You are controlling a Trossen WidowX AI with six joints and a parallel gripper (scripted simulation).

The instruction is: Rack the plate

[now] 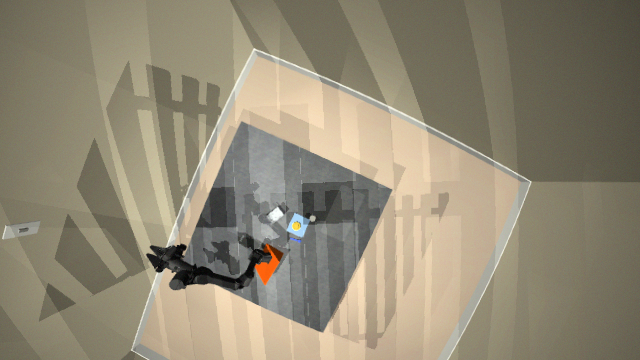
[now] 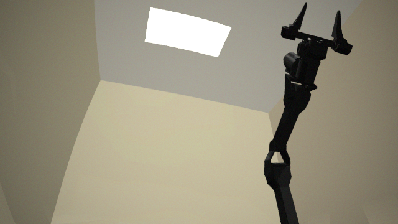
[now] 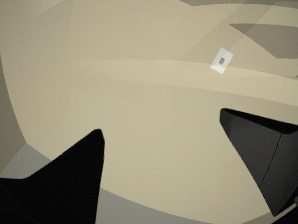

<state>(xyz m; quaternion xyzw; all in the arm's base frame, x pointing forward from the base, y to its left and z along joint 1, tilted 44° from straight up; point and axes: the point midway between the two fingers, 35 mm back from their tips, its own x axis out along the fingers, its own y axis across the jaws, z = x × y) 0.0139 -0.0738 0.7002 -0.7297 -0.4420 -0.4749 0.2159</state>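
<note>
Now: gripper tip 260 mm short of the yellow plate, 530 mm to the left of it and 620 mm above it. Round my gripper tip: light blue sheet (270 mm ahead, 550 mm to the right, 640 mm below); dish rack (260 mm ahead, 360 mm to the right, 620 mm below); white cylinder (370 mm ahead, 610 mm to the right, 620 mm below).
</note>
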